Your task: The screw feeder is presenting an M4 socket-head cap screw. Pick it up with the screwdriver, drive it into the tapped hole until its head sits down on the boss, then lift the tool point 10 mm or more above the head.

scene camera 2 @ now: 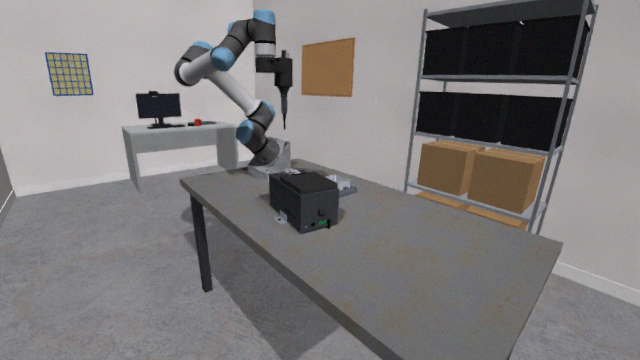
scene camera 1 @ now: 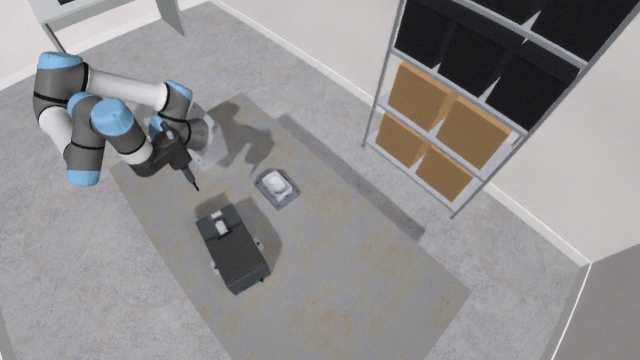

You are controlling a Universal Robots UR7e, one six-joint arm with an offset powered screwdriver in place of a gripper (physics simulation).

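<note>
Black screw feeder (scene camera 2: 305, 211) visible; the feeder also appears in scene camera 1 (scene camera 1: 208, 230).
</note>
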